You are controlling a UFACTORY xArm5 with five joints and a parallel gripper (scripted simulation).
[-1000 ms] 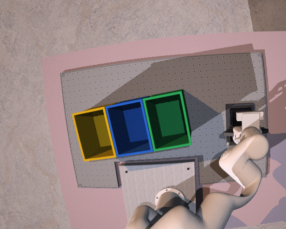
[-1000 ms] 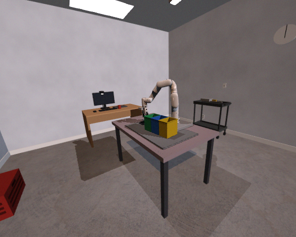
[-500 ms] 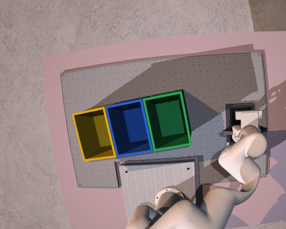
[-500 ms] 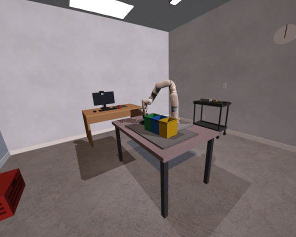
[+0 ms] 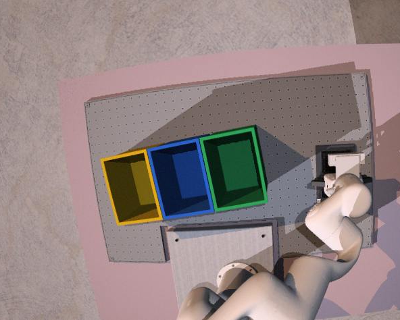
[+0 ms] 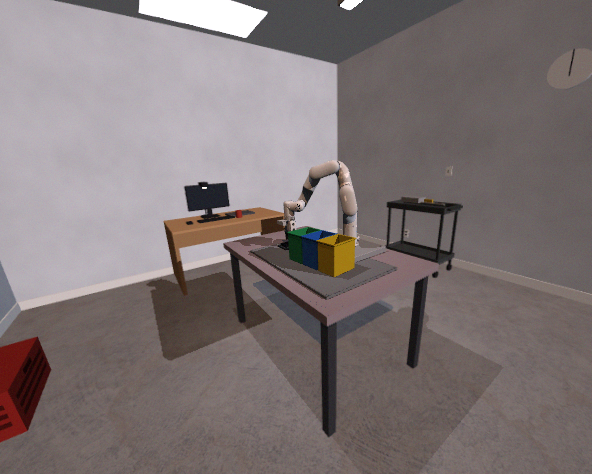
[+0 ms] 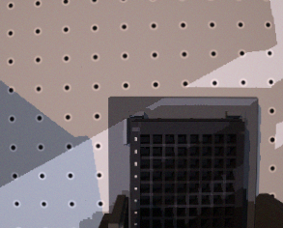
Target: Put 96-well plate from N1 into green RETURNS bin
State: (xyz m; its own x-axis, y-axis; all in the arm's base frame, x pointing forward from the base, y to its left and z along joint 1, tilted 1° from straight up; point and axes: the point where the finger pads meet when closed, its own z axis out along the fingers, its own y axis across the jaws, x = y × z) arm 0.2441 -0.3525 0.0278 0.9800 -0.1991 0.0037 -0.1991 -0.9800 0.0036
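The black 96-well plate lies 30 mm below my hand. Also, from my hand: blue bin 390 mm to the left, 120 mm ahead, 40 mm above; plate nest 40 mm below; green bin 260 mm to the left, 110 mm ahead, 40 mm above.
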